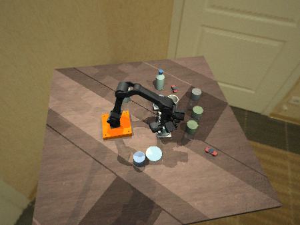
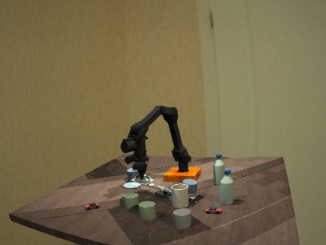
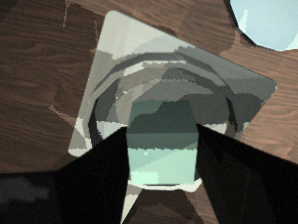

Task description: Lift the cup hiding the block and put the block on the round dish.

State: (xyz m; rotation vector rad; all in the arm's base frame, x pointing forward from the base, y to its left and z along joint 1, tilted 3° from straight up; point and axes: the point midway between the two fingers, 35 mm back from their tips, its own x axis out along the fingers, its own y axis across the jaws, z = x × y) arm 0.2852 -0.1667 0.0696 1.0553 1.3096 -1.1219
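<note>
My gripper tip is now 100 mm to the left of the pale blue round dish, 90 mm past it and 80 mm above it. The rest, counted from my gripper tip: blue-grey cup 200 mm behind, 140 mm to the right, 50 mm below; pale green block right at my gripper tip; balance beam 120 mm to the left, 40 mm below, 30 mm ahead.
</note>
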